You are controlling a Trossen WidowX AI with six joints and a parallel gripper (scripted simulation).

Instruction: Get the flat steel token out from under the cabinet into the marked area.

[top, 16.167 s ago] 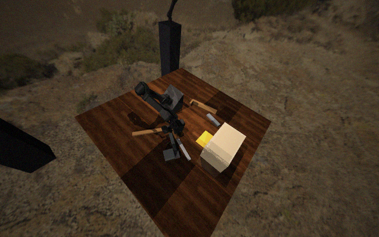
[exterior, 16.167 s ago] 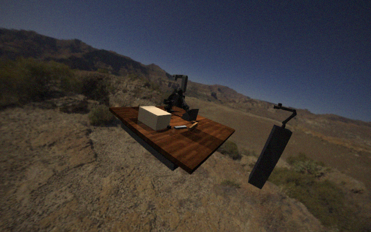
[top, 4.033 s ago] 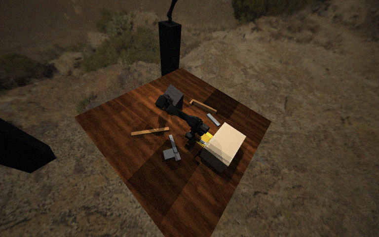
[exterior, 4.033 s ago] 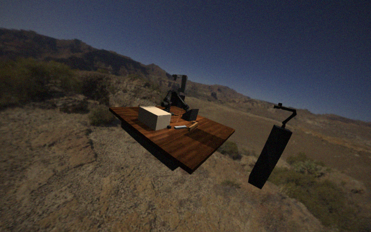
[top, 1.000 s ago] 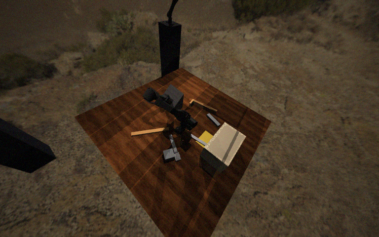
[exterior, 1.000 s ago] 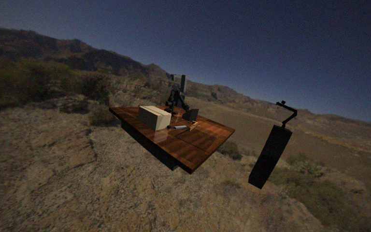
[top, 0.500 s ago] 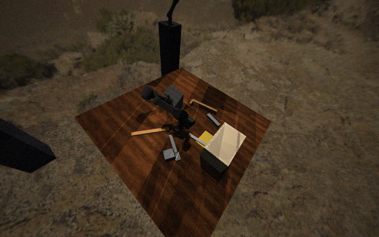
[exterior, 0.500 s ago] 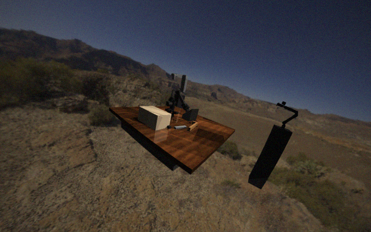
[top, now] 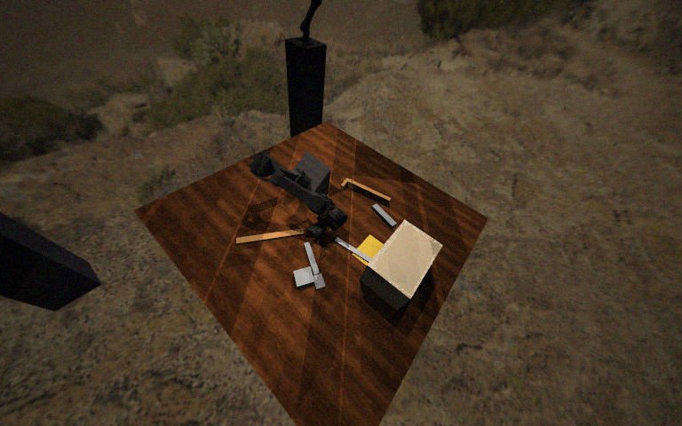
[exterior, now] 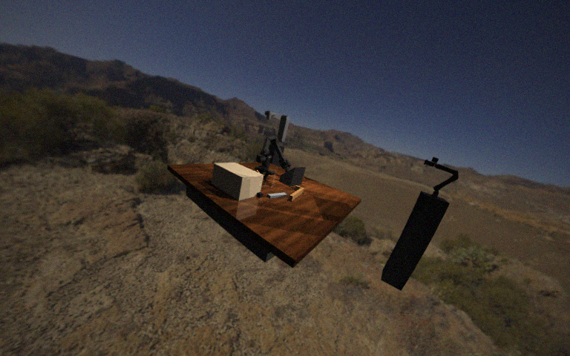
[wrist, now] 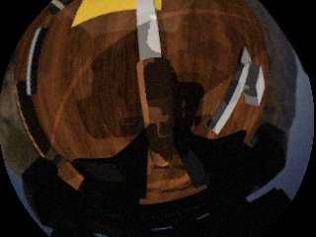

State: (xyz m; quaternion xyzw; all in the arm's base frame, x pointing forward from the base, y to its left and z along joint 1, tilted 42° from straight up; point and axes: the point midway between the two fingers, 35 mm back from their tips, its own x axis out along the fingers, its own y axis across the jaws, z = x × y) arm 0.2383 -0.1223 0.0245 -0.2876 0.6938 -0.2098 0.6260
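The grey scraper is 170 mm to the right of my gripper tip and 110 mm ahead of it. From my gripper tip the other things lie so: wooden stick 190 mm to the right, 150 mm behind; grey block 230 mm to the right, 110 mm ahead, 10 mm above; grey bar 300 mm to the left, 160 mm ahead.
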